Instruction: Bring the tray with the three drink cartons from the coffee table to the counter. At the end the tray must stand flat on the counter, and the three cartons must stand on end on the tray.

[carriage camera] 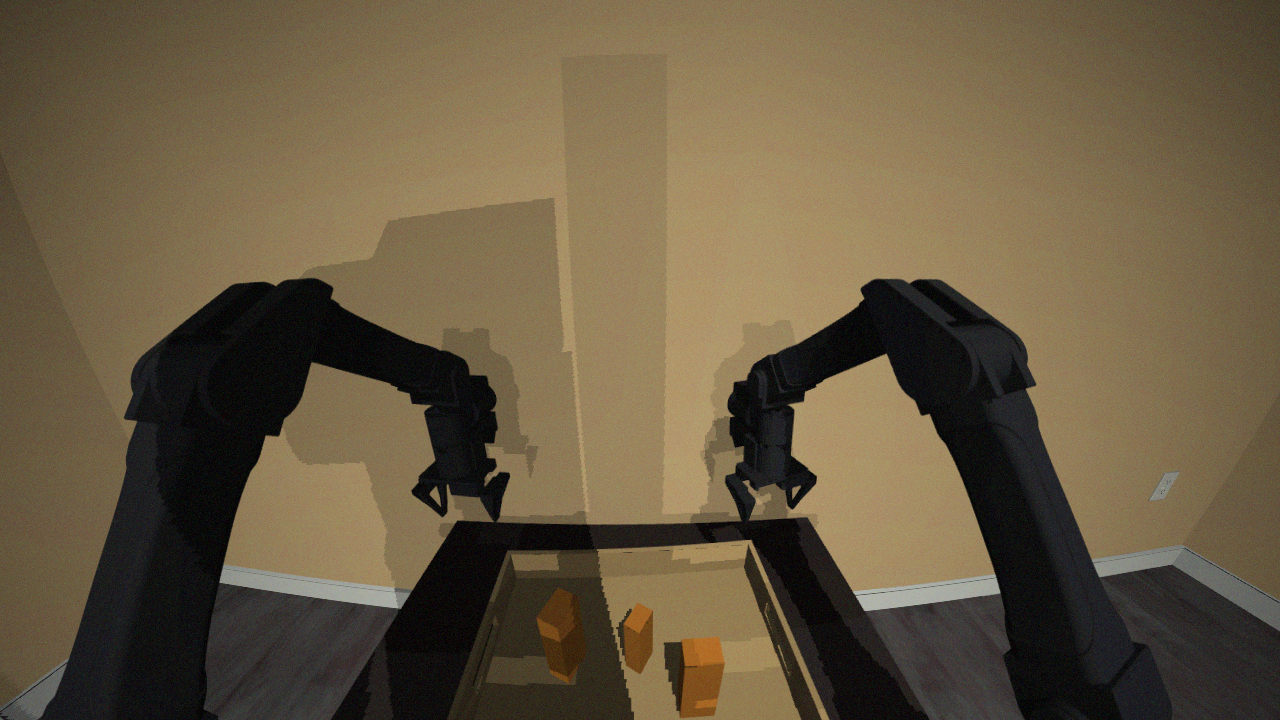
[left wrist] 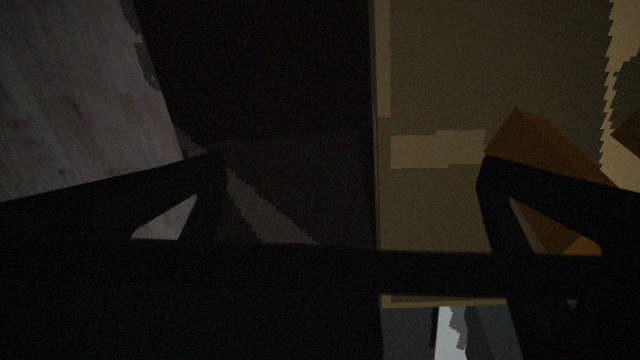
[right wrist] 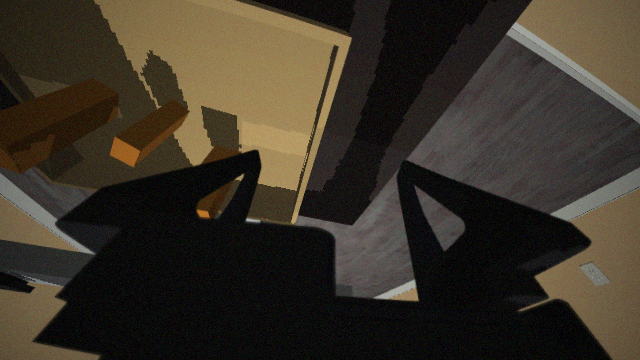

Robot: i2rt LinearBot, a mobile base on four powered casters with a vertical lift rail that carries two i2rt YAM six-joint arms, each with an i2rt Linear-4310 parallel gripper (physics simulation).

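Frame: origin at the left arm's base, x left, y back, z up, level; millimetres.
Seen in the pictures: left gripper, between the fingertips: (carriage camera: 470,517) (left wrist: 350,168); right gripper, between the fingertips: (carriage camera: 767,514) (right wrist: 329,163).
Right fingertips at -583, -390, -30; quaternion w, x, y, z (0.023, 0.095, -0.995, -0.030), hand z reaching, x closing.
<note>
Offsets run from my right fingertips to a thing's middle, as dx, dy, dz. Level surfaces: height alone.
A beige tray @[+246, +112, -161] (carriage camera: 698,591) (left wrist: 430,210) (right wrist: 275,85) lies on the black coffee table @[dz -199] (carriage camera: 429,608) (left wrist: 250,75). Three orange cartons stand on end in it: the left carton @[+355, +109, -118] (carriage camera: 563,637) (left wrist: 545,145) (right wrist: 55,115), the middle carton (carriage camera: 638,637) (right wrist: 150,132) and the right carton @[+158, +183, -122] (carriage camera: 701,676) (right wrist: 220,153). My left gripper (carriage camera: 470,516) (left wrist: 350,168) is open and empty, above the tray's left wall. My right gripper (carriage camera: 768,514) (right wrist: 329,163) is open and empty, above the right side of tray and table. The tray's near end is cut off in the carriage view. The counter does not show.
A tan wall (carriage camera: 984,223) with broad shadows rises behind the table. Dark wood floor @[dz -649] (carriage camera: 939,644) (left wrist: 75,100) (right wrist: 525,100) lies beside the table, with a white baseboard (carriage camera: 939,594) along the wall. A wall outlet (carriage camera: 1164,486) (right wrist: 594,273) is at the right.
</note>
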